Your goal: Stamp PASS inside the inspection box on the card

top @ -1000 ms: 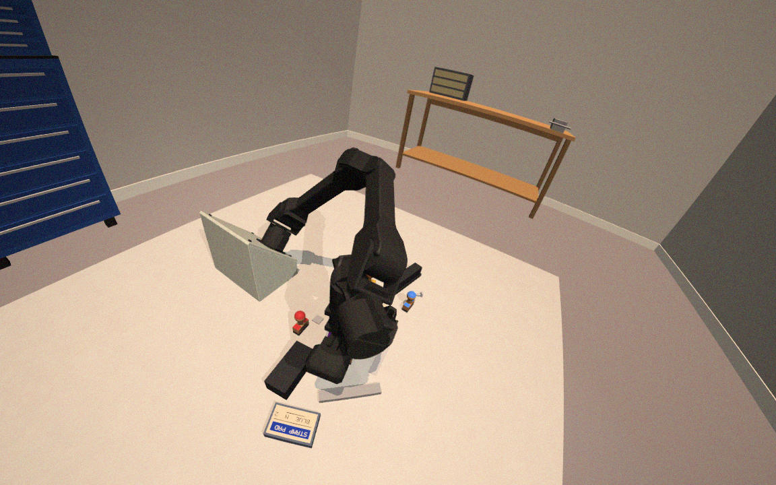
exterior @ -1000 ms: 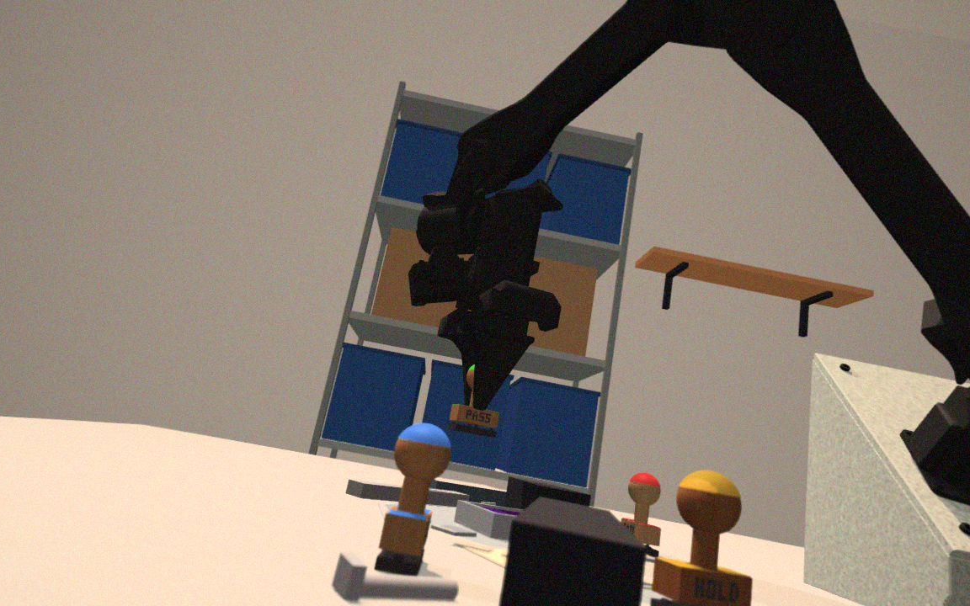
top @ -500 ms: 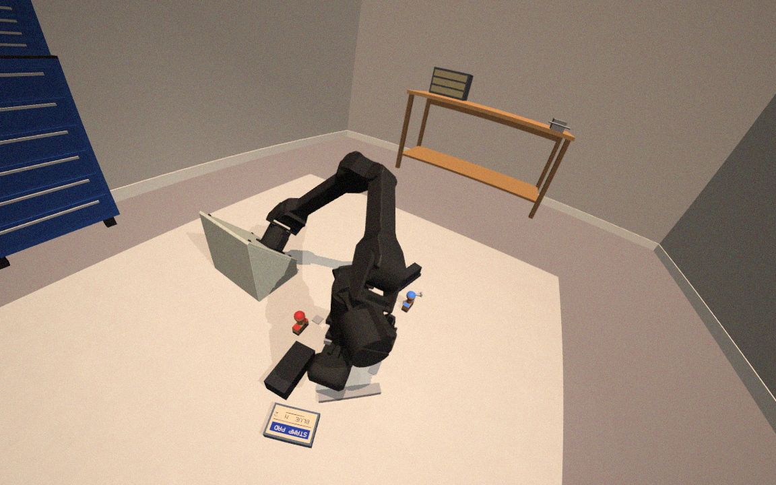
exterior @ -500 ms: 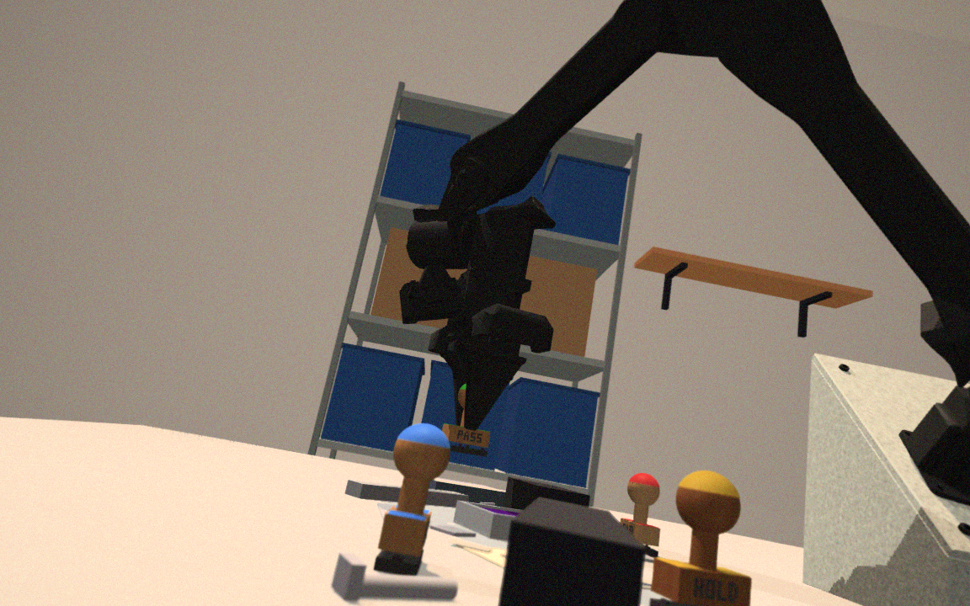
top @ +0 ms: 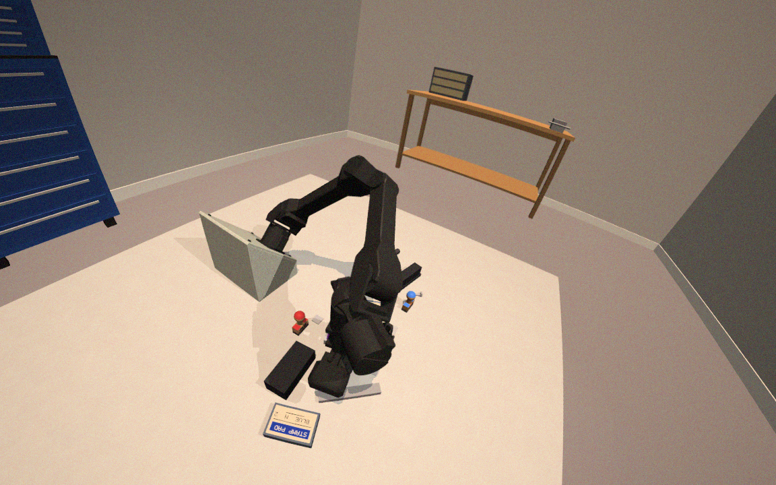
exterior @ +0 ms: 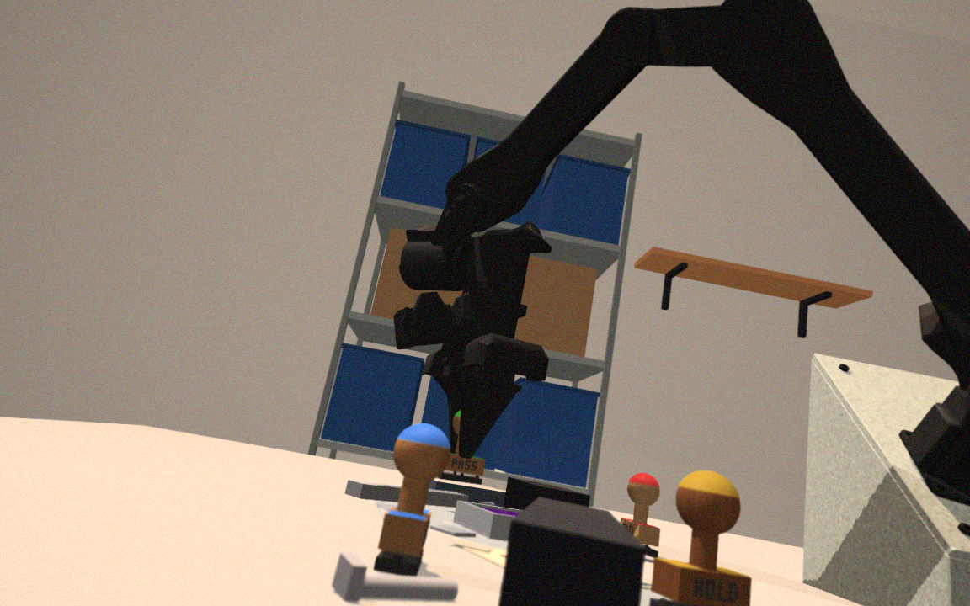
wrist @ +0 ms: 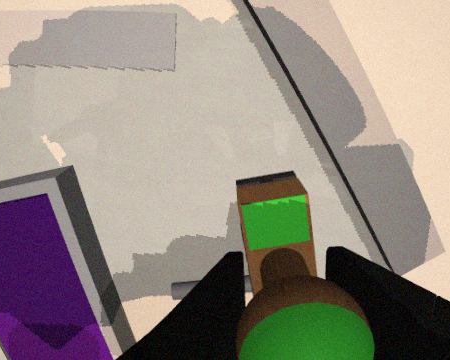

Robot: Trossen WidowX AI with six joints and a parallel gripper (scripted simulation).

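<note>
Right now my gripper tip is 40 mm short of the long grey bar, 20 mm to the left of it and 40 mm above it. Round my gripper tip: red-topped stamp: 160 mm behind, 20 mm to the left, 30 mm below; then stamp-pad packet: 140 mm to the right, 30 mm below; then purple ink pad: 60 mm behind, 80 mm to the left, 40 mm below.
</note>
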